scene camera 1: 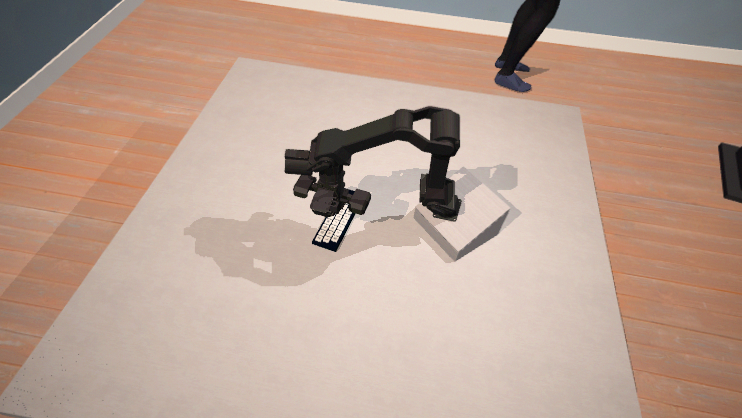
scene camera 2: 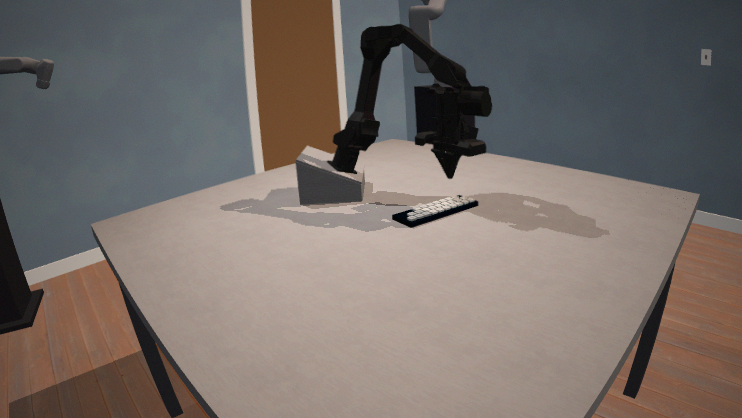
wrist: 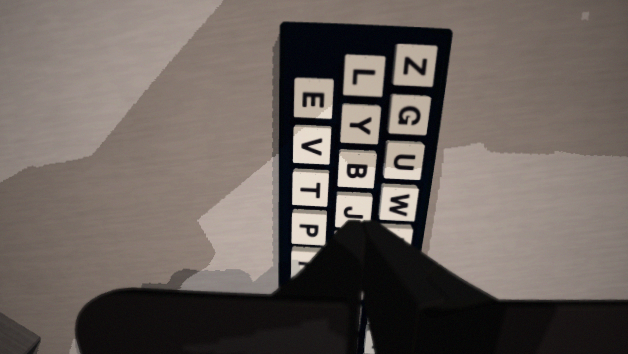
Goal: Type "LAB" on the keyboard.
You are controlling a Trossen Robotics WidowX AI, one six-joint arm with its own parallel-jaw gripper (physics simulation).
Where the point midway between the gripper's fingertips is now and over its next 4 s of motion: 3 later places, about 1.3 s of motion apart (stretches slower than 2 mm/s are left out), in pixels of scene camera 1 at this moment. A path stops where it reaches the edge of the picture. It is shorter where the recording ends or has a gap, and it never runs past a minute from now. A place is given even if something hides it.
The gripper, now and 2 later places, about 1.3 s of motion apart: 333,214; 332,225; 332,228
